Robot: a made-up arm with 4 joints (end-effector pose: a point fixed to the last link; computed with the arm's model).
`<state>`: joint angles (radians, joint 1 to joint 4).
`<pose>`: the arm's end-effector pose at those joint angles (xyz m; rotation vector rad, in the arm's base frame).
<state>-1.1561 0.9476 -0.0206 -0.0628</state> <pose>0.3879 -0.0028 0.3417 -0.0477 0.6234 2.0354</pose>
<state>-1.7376 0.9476 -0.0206 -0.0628</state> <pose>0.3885 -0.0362 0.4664 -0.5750 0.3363 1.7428</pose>
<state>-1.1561 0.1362 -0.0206 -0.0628</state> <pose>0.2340 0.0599 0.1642 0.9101 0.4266 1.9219</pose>
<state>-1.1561 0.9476 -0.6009 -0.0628</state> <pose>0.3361 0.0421 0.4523 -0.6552 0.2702 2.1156</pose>
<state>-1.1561 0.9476 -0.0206 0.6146</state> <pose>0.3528 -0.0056 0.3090 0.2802 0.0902 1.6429</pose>
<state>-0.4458 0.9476 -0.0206 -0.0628</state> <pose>0.2939 0.0414 0.2245 0.6895 0.9631 2.2485</pose>
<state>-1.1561 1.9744 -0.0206 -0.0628</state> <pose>0.3922 0.1008 0.6260 -1.2706 0.7593 1.7988</pose>
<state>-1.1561 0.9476 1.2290 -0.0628</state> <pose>0.2592 -0.0962 0.1285 1.2024 1.2071 1.4249</pose>
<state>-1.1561 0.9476 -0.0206 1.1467</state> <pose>0.3305 0.0140 0.2852 0.4961 -0.2914 1.2743</pose>
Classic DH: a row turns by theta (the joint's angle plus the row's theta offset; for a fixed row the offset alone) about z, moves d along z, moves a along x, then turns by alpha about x. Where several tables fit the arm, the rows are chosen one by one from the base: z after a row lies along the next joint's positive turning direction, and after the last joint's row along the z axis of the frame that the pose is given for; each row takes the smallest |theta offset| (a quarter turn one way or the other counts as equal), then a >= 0, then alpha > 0; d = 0 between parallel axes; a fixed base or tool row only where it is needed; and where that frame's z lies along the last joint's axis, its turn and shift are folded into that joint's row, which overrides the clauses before.
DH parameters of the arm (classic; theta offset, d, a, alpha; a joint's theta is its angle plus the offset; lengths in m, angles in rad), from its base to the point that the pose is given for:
base (fixed): -0.1349 0.4041 0.1717 -1.3115
joint 1: 0.3321 0.2202 -0.0395 2.3651
joint 2: 0.0797 0.0371 -0.188 -2.4461
joint 3: 0.8656 -0.0783 0.1732 -1.4037
joint 4: 1.4441 0.1239 0.0721 2.1261
tool (fixed): -2.8549 -0.0072 0 0

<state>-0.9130 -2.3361 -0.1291 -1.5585</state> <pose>0.0404 0.4205 0.5058 2.3494 -1.3229 1.5838</pose>
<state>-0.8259 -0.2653 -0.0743 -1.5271</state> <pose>0.1349 0.1822 0.1694 -0.7103 -0.6436 -2.6706</pose>
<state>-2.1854 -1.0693 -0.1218 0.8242</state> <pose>0.2692 0.2871 0.1640 1.6229 -0.8094 1.0189</pose>
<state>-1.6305 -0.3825 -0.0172 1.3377</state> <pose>0.1966 0.2044 0.1459 1.4487 -0.5277 0.4493</pose>
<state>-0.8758 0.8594 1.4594 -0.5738</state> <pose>0.1204 -0.0696 0.0703 1.8919 1.6404 1.6568</pose>
